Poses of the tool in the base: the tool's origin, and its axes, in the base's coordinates. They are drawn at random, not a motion.
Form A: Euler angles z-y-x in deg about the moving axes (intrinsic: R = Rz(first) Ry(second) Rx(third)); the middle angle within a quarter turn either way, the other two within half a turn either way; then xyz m.
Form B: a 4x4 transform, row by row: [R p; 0 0 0 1], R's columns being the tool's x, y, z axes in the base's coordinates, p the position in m. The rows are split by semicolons. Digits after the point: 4 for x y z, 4 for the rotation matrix.
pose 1, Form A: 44.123 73.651 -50.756 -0.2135 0.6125 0.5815
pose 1, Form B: 0.2021 -0.9739 -0.1034 -0.2135; 0.1960 -0.0632 0.9786 0.6125; -0.9596 -0.2180 0.1781 0.5815; 0 0 0 1
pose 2, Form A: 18.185 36.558 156.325 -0.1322 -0.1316 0.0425
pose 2, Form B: 0.7631 0.5131 -0.3929 -0.1322; 0.2507 -0.7955 -0.5517 -0.1316; -0.5956 0.3225 -0.7357 0.0425; 0 0 0 1
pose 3, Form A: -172.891 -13.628 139.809 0.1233 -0.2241 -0.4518
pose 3, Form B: -0.9644 0.0563 -0.2585 0.1233; -0.1203 0.7768 0.6181 -0.2241; 0.2356 0.6272 -0.7424 -0.4518; 0 0 0 1
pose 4, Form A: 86.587 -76.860 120.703 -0.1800 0.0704 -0.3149
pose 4, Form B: 0.0135 0.4598 0.8879 -0.1800; 0.2269 -0.8662 0.4451 0.0704; 0.9738 0.1955 -0.1161 -0.3149; 0 0 0 1
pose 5, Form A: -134.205 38.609 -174.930 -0.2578 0.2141 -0.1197
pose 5, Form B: -0.5448 -0.6756 0.4967 -0.2578; -0.5602 0.7340 0.3839 0.2141; -0.6240 -0.0691 -0.7784 -0.1197; 0 0 0 1
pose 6, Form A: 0.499 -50.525 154.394 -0.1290 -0.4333 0.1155
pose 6, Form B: 0.6357 -0.3257 0.6998 -0.1290; 0.0055 -0.9047 -0.4261 -0.4333; 0.7719 0.2748 -0.5733 0.1155; 0 0 0 1
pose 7, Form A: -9.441 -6.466 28.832 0.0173 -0.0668 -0.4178
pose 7, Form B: 0.9802 0.0901 -0.1764 0.0173; -0.1630 0.8731 -0.4595 -0.0668; 0.1126 0.4792 0.8705 -0.4178; 0 0 0 1
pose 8, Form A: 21.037 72.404 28.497 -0.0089 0.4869 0.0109
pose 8, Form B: 0.2822 0.1090 0.9532 -0.0089; 0.1085 0.9835 -0.1446 0.4869; -0.9532 0.1442 0.2657 0.0109; 0 0 0 1
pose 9, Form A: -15.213 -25.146 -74.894 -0.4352 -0.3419 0.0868
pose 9, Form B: 0.8735 0.4643 0.1465 -0.4352; -0.2375 0.1438 0.9607 -0.3419; 0.4249 -0.8739 0.2359 0.0868; 0 0 0 1
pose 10, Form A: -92.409 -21.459 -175.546 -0.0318 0.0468 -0.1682
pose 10, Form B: -0.0391 -0.9973 0.0623 -0.0318; -0.9299 0.0135 -0.3677 0.0468; 0.3658 -0.0723 -0.9279 -0.1682; 0 0 0 1
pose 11, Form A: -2.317 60.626 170.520 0.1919 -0.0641 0.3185
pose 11, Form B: 0.4901 0.1035 -0.8655 0.1919; -0.0198 -0.9913 -0.1298 -0.0641; -0.8714 0.0808 -0.4838 0.3185; 0 0 0 1
